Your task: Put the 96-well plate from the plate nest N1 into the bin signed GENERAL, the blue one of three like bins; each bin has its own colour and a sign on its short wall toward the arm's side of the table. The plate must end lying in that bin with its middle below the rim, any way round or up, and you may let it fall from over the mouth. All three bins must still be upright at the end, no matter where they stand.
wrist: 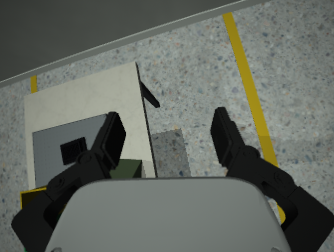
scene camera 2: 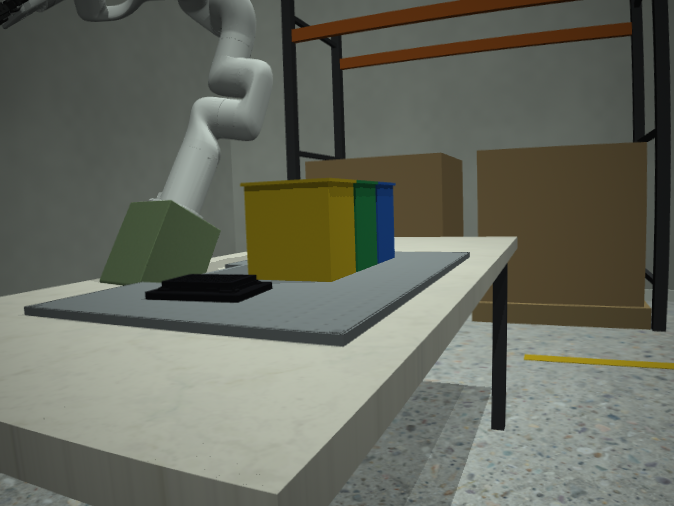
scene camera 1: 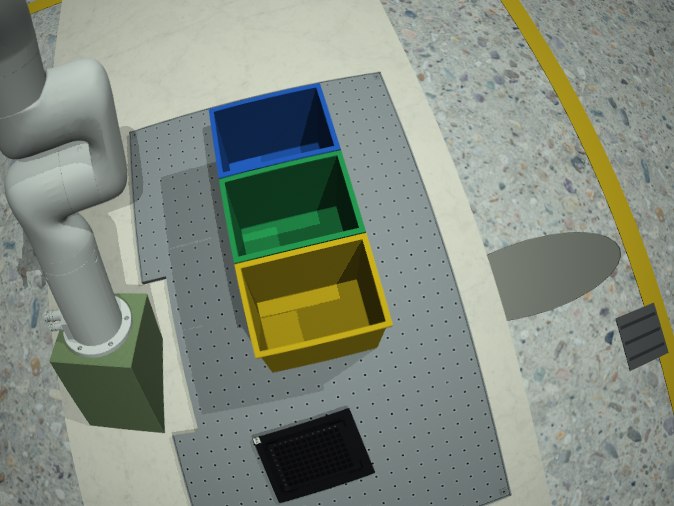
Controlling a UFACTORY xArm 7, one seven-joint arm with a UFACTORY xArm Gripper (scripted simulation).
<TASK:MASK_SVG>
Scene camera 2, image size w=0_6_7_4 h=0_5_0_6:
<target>black 96-well plate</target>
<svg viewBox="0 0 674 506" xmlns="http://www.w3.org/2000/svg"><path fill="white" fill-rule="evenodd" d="M160 288L170 288L171 291L195 292L234 291L237 288L241 290L255 285L258 280L256 275L188 274L161 281L162 286Z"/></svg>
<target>yellow bin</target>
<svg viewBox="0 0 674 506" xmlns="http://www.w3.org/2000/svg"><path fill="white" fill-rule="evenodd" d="M356 180L318 178L240 183L240 186L244 186L248 275L256 275L257 280L333 282L356 273L353 183L357 183Z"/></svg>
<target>blue bin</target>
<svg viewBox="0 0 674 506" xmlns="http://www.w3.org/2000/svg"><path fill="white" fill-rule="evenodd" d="M395 183L378 182L375 185L377 264L395 258L393 186L396 186Z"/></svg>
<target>green bin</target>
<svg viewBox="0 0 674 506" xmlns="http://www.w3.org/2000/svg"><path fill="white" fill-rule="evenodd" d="M356 180L357 183L353 183L356 272L377 265L375 185L378 182Z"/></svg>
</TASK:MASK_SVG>
